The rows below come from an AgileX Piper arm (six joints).
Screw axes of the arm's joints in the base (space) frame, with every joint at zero. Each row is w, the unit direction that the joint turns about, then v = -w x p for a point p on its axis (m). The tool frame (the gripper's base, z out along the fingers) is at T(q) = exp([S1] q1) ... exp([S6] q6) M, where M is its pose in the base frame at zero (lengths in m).
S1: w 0 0 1 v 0 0 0
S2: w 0 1 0 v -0.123 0 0
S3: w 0 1 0 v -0.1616 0 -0.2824
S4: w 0.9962 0 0.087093 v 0 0.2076 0
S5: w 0 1 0 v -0.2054 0 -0.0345
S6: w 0.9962 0 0.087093 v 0 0.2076 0
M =
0.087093 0 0.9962 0.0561
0 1 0 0
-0.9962 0 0.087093 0.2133
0 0 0 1
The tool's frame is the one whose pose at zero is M.
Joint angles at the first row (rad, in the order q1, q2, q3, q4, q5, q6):
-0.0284 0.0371 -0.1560 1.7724 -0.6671 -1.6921
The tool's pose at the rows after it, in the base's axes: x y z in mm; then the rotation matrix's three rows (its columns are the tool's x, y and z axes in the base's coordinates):
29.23 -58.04 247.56; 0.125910 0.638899 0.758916; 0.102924 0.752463 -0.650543; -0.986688 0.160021 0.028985
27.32 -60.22 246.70; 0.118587 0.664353 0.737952; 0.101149 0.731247 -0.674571; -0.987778 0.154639 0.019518
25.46 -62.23 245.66; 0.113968 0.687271 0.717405; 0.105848 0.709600 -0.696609; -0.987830 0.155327 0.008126
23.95 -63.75 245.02; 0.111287 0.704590 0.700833; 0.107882 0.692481 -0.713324; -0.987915 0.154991 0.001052
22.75 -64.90 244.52; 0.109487 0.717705 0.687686; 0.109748 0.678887 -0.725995; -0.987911 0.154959 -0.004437
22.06 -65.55 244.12; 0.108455 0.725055 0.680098; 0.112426 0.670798 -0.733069; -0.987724 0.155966 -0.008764
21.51 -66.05 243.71; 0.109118 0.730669 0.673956; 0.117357 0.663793 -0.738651; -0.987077 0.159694 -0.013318
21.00 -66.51 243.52; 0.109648 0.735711 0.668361; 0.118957 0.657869 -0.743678; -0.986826 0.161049 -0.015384
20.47 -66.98 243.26; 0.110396 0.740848 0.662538; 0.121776 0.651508 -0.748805; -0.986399 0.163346 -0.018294
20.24 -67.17 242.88; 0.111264 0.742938 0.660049; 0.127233 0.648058 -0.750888; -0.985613 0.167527 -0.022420
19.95 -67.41 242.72; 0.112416 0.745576 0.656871; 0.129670 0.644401 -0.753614; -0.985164 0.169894 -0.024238
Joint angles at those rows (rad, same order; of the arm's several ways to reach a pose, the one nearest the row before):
-0.0284 0.0371 -0.1560 1.7757 -0.6974 -1.6982
-0.0285 0.0370 -0.1560 1.7758 -0.7305 -1.7046
-0.0284 0.0371 -0.1560 1.7791 -0.7627 -1.7067
-0.0284 0.0371 -0.1560 1.7791 -0.7873 -1.7072
-0.0285 0.0370 -0.1560 1.7792 -0.8063 -1.7072
-0.0283 0.0370 -0.1560 1.7807 -0.8177 -1.7072
-0.0285 0.0371 -0.1560 1.7834 -0.8267 -1.7051
-0.0284 0.0371 -0.1560 1.7831 -0.8346 -1.7034
-0.0283 0.0371 -0.1560 1.7837 -0.8429 -1.7014
-0.0283 0.0370 -0.1560 1.7878 -0.8473 -1.6998
-0.0285 0.0370 -0.1560 1.7886 -0.8516 -1.6978

